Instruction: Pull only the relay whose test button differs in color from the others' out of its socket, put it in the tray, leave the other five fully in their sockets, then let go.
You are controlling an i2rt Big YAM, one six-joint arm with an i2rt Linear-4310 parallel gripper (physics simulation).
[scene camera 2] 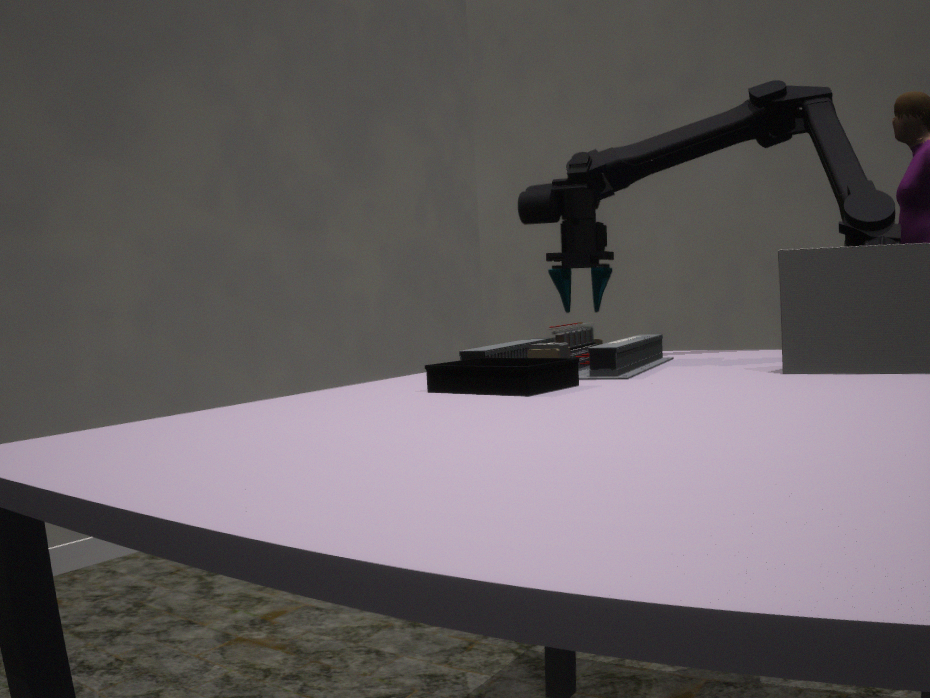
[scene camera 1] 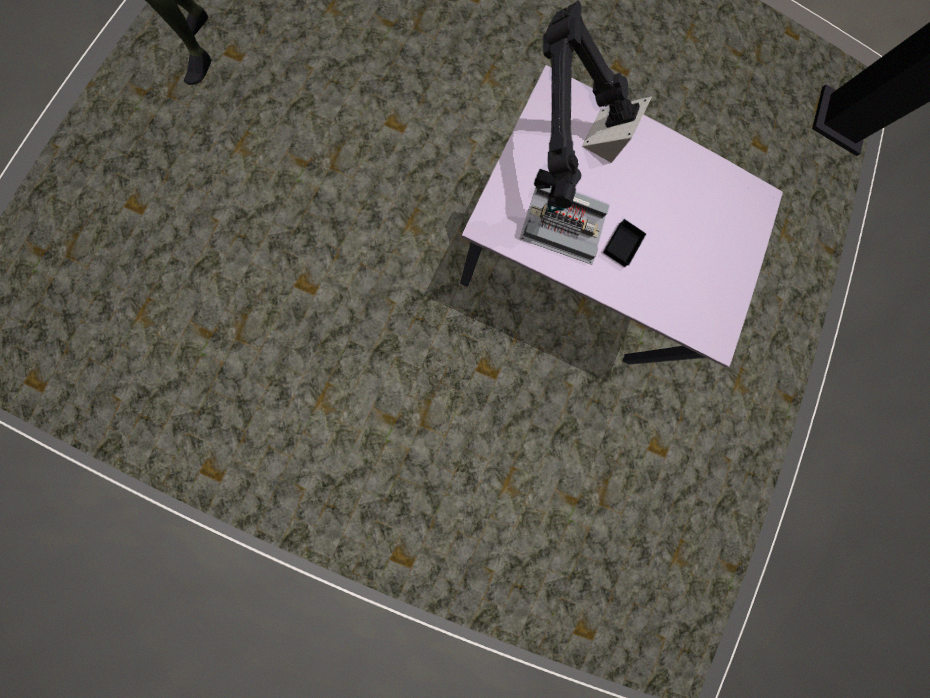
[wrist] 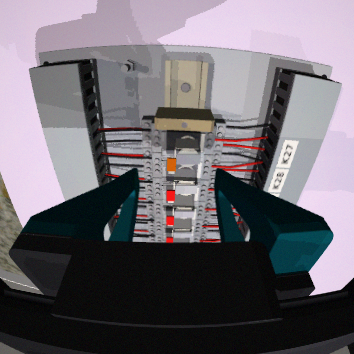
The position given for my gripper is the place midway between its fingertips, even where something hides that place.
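Observation:
Visible to me: my gripper (scene camera 2: 582, 312) (wrist: 176, 176); a relay (wrist: 183, 151); another relay (wrist: 177, 190); a grey relay panel (wrist: 238, 86); a tan end block (wrist: 198, 119).

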